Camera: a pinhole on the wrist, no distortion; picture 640 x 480 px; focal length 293.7 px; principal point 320.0 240.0 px. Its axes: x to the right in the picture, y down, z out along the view. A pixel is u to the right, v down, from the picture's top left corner.
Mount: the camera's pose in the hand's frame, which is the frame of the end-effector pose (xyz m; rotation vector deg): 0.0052 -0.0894 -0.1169 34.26 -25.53 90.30
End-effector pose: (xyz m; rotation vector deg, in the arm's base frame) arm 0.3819 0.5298 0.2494 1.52 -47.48 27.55
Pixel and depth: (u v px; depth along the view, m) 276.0 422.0 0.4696
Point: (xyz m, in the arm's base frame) 0.2828 -0.0183 0.3158
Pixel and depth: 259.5 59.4 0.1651
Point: 0.5517 0.3984 0.3623
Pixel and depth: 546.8 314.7 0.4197
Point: 0.0922 0.3279 0.5050
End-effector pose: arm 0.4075 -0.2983 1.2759 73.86 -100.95 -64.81
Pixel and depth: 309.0 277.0 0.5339
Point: 0.3129 -0.2813 0.7581
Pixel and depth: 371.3 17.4 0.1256
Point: 0.4373 -0.4283 1.1553
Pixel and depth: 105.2 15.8 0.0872
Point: 0.5349 -0.4268 1.1440
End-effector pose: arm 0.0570 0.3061 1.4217 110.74 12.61 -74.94
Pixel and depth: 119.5 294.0 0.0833
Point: 0.0196 0.4911 1.3418
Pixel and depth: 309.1 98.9 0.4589
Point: -0.1647 0.3307 0.9696
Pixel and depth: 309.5 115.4 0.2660
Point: -0.0636 0.3828 1.1591
